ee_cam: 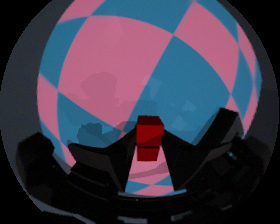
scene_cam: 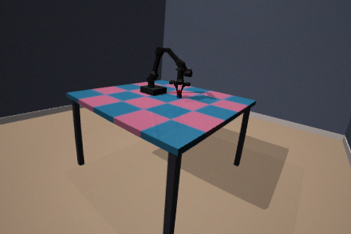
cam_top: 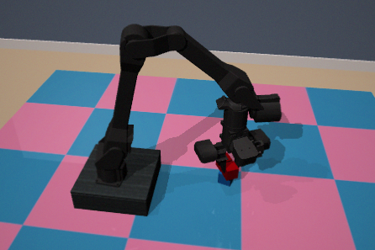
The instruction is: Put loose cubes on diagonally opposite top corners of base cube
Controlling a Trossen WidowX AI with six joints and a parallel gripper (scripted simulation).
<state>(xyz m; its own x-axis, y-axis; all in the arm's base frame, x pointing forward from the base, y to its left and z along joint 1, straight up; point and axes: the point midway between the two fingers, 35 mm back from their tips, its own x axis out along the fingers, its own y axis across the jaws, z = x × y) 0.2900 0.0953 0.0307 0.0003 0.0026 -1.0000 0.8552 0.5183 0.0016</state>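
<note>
Now: gripper tip 40 mm above the blue cube, 20 mm to the right of it and 10 mm past it.
</note>
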